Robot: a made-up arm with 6 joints. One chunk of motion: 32 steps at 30 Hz.
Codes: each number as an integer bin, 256 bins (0 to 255) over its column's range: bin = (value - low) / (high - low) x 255, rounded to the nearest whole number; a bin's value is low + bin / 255 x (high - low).
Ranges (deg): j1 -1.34..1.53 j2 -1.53..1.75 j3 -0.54..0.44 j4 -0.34..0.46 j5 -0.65..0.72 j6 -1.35..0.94
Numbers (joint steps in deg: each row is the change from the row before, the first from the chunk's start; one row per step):
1: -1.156 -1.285 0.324 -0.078 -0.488 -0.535
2: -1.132 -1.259 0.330 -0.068 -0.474 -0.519
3: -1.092 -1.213 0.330 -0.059 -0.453 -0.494
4: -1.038 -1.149 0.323 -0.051 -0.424 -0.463
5: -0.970 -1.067 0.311 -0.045 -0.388 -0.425
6: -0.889 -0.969 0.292 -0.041 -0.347 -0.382
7: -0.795 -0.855 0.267 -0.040 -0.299 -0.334
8: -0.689 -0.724 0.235 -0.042 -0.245 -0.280
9: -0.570 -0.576 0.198 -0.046 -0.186 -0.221
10: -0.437 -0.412 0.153 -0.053 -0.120 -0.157
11: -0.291 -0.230 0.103 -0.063 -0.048 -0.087
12: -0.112 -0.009 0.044 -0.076 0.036 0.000
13: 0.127 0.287 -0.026 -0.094 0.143 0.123
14: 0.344 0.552 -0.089 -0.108 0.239 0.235
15: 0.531 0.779 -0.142 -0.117 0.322 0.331
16: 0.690 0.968 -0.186 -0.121 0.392 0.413
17: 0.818 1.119 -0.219 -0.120 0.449 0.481
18: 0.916 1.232 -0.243 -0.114 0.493 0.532
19: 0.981 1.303 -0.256 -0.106 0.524 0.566
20: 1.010 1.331 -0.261 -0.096 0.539 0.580
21: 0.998 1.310 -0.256 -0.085 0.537 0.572
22: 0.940 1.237 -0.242 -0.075 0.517 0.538
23: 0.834 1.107 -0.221 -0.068 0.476 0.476
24: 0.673 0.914 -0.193 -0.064 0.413 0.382
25: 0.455 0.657 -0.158 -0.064 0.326 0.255
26: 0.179 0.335 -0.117 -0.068 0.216 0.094
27: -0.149 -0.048 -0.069 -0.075 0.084 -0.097
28: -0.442 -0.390 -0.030 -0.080 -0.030 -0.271
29: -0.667 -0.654 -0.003 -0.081 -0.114 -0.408
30: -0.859 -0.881 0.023 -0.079 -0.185 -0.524
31: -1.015 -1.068 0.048 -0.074 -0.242 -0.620
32: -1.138 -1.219 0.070 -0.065 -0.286 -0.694
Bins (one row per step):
1: 16 19 225 84 30 91
2: 18 21 226 87 33 93
3: 22 25 226 90 37 95
4: 27 30 225 92 42 99
5: 33 36 221 94 49 103
6: 40 44 216 95 56 108
7: 48 52 210 96 65 113
8: 58 63 202 95 75 119
9: 68 74 192 94 86 126
10: 80 87 180 91 99 133
11: 93 101 167 88 112 141
12: 109 118 152 84 128 150
13: 130 141 134 78 148 164
14: 150 162 117 74 165 176
15: 166 180 104 71 181 187
16: 180 194 92 70 194 196
17: 192 206 84 70 205 204
18: 200 215 77 72 213 210
19: 206 220 74 75 219 213
20: 209 222 73 78 221 215
21: 208 221 74 81 221 214
22: 203 215 78 84 217 210
23: 193 205 83 87 210 203
24: 179 190 90 88 198 193
25: 159 170 99 88 182 179
26: 135 145 110 87 161 161
27: 106 115 123 84 137 140
28: 80 89 133 83 115 120
29: 60 68 140 83 100 105
30: 43 50 146 83 87 92
31: 29 36 153 85 76 81
32: 18 24 159 88 68 73

